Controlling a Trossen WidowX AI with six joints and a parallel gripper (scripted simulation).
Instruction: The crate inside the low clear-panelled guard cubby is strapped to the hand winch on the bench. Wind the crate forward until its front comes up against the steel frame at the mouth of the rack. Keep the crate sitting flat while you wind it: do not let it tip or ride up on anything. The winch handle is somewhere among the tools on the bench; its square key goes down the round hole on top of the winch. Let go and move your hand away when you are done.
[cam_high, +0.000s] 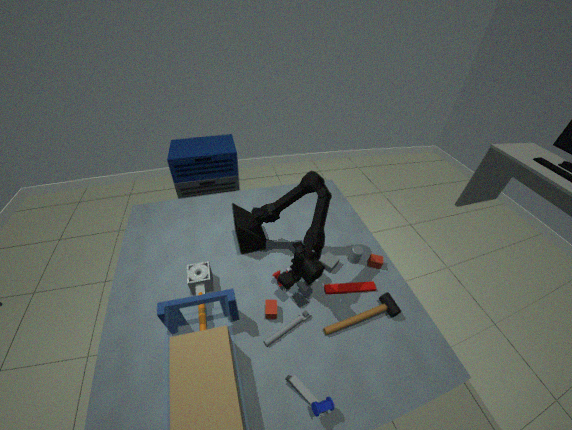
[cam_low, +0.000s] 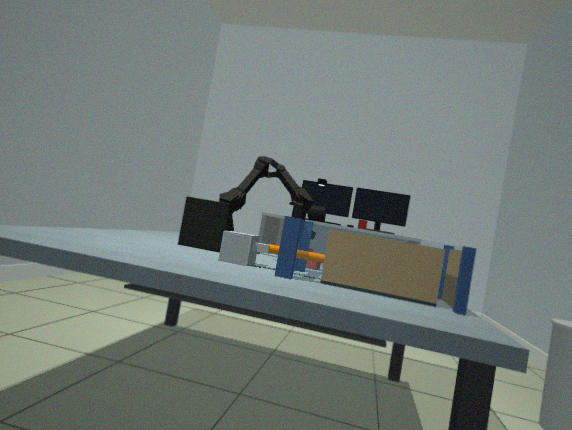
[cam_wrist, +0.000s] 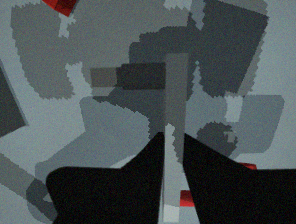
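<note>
Now: the red knob 60 mm to the right of my gripper tip, 30 mm behind it and 10 mm above it. From my gripper tip the other things lie so: grey cube (180 mm to the left, 50 mm behind); red bar (220 mm to the left, 100 mm ahead, 10 mm below); red-knobbed winch handle (10 mm to the right, 10 mm behind, 10 mm above).
</note>
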